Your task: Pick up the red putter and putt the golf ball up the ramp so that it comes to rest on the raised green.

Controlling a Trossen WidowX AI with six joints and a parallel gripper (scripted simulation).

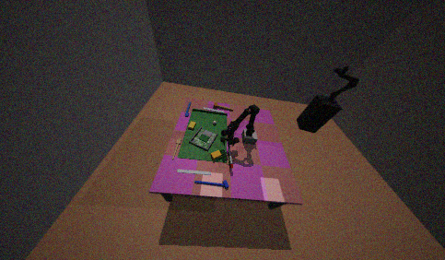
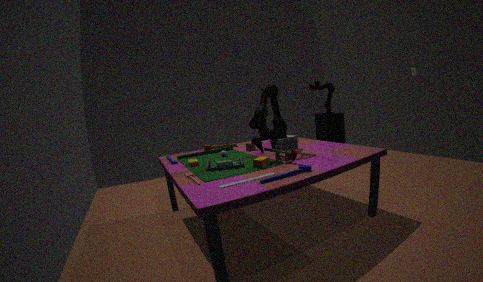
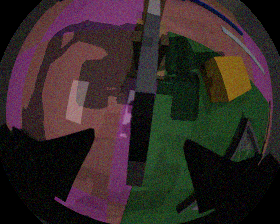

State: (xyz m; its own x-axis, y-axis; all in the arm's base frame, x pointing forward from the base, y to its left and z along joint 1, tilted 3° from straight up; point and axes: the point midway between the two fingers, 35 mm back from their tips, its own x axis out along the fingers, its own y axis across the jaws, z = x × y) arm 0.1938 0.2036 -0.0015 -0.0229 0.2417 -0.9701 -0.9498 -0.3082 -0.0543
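Right now the red putter is 40 mm behind my gripper tip, 110 mm to the left of it and 10 mm above it. Round my gripper tip: blue putter (50 mm ahead, 400 mm to the left, 40 mm below); then yellow block (100 mm ahead, 130 mm to the left, 20 mm below); then golf ball (240 mm ahead, 310 mm to the right, 30 mm below).
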